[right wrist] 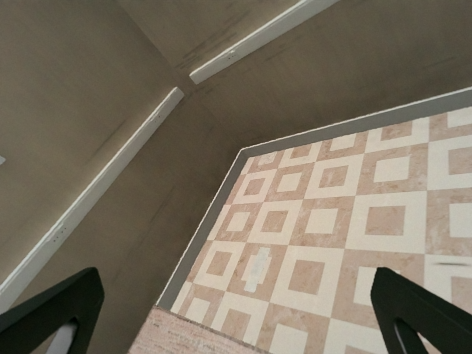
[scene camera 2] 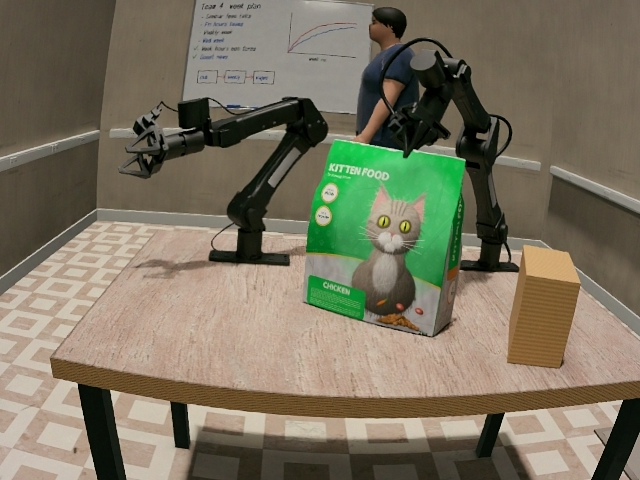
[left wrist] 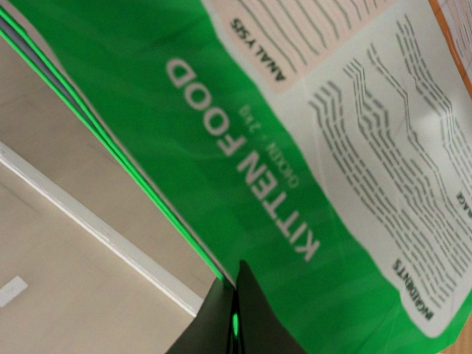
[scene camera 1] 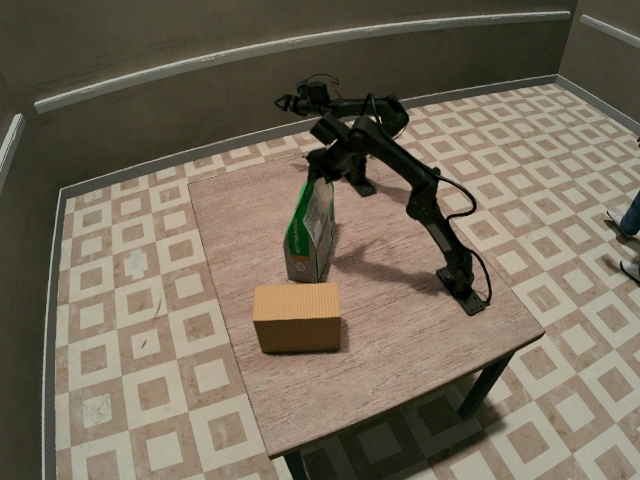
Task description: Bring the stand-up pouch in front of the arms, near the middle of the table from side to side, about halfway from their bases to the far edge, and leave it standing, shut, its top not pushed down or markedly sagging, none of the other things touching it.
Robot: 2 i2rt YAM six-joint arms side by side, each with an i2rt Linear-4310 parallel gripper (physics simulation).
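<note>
The stand-up pouch, a green and grey kitten food bag [scene camera 1: 310, 232] [scene camera 2: 387, 232] [left wrist: 200, 150], is upright near the middle of the table, its printed cat front facing scene camera 2. Its top looks closed and unsagged. My left gripper [scene camera 1: 312, 177] [scene camera 2: 407, 152] [left wrist: 235, 274] is shut on the pouch's top edge from above; a green strip of the edge shows between the fingers in the left wrist view. Whether the base bears fully on the table is hard to tell. My right gripper [scene camera 1: 280, 102] [scene camera 2: 124, 160] [right wrist: 236, 280] is open and empty, raised away from the pouch.
A tan ribbed box [scene camera 1: 298, 333] [scene camera 2: 542, 320] stands on the table [scene camera 1: 392, 361] [scene camera 2: 206, 341], apart from the pouch, below it in scene camera 1 and to its right in scene camera 2. A person [scene camera 2: 385, 77] stands behind the arms by a whiteboard [scene camera 2: 320, 62].
</note>
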